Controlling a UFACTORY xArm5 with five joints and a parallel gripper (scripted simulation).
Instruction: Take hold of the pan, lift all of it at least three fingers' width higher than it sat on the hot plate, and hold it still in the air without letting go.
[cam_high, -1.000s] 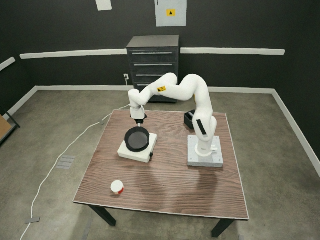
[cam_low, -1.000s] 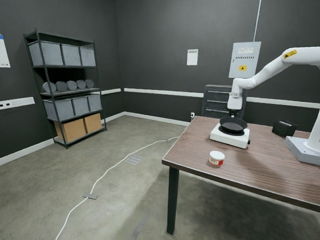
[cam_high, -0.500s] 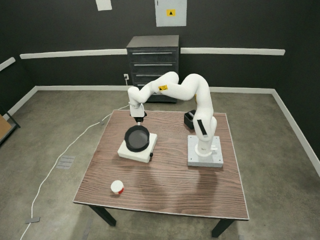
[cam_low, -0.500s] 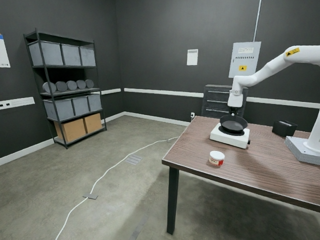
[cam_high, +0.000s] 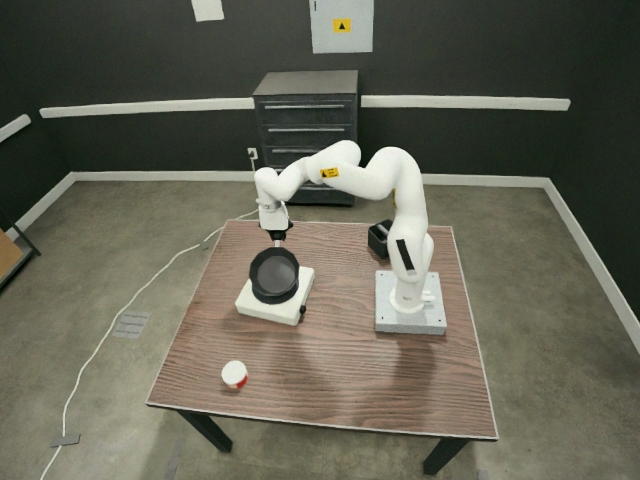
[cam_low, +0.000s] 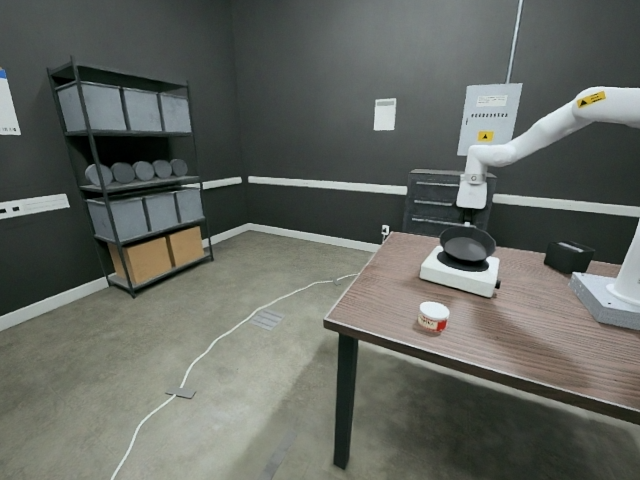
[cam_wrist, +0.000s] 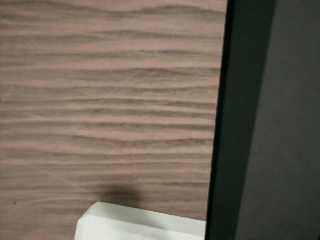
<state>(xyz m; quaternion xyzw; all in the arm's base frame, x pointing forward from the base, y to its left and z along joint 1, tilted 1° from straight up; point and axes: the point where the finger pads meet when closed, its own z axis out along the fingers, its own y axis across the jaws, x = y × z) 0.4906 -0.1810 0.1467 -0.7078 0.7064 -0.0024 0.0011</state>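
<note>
The black pan is 7 cm to the left of my hand and 4 cm below it. Also, from my hand: hot plate: 2 cm behind, 15 cm to the left, 16 cm below.
</note>
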